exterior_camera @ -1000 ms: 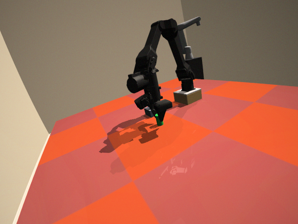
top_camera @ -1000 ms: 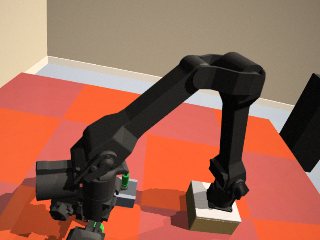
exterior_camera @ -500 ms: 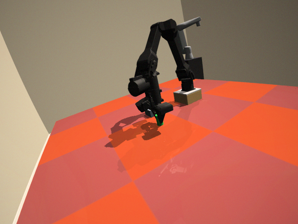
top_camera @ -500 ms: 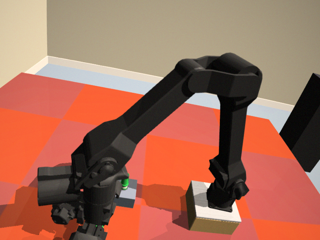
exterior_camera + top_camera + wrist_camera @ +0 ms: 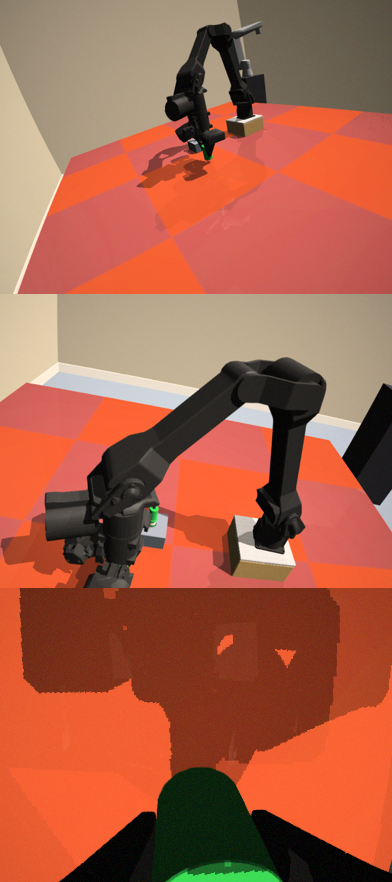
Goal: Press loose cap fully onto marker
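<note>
The holder block lies 14 cm to the right of my gripper tip, 3 cm behind it and 1 cm below it. Round my gripper tip: green cap: 1 cm above.
</note>
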